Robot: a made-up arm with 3 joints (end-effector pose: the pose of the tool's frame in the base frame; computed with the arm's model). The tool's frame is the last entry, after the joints. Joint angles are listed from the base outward.
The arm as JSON. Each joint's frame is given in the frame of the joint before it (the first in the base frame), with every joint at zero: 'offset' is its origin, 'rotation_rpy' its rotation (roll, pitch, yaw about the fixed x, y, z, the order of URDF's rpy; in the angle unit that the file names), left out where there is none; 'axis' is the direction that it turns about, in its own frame. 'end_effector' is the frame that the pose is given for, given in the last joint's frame.
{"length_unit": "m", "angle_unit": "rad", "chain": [
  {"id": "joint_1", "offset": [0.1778, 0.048, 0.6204], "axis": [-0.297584, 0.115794, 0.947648]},
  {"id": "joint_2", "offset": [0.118, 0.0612, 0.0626], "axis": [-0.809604, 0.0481, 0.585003]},
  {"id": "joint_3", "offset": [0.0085, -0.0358, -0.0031], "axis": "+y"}
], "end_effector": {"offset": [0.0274, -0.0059, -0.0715], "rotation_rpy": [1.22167, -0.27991, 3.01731]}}
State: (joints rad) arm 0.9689 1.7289 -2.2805
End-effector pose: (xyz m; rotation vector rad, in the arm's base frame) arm 0.1440 0.2617 0.6410 1.7776 0.4139 -0.5370
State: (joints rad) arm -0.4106 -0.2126 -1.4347
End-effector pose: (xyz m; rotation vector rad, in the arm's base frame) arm 0.3561 -0.0269 0.6948 -0.6356 0.9563 1.4913
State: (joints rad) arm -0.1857 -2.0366 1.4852
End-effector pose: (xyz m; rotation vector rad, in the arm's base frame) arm 0.2938 0.1650 0.6977 -0.4835 1.2651 -2.0286
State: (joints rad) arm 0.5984 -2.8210 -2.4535
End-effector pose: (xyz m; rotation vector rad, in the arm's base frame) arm 0.1853 0.1439 0.6024 0.5706 0.4585 0.2913
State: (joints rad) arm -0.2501 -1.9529 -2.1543
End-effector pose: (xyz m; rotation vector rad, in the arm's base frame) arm 0.2604 0.0306 0.6255 0.2508 0.1561 0.2347
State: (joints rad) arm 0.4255 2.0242 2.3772
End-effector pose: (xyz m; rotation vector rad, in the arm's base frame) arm 0.2372 0.1692 0.7410 1.4938 1.8859 -0.9194
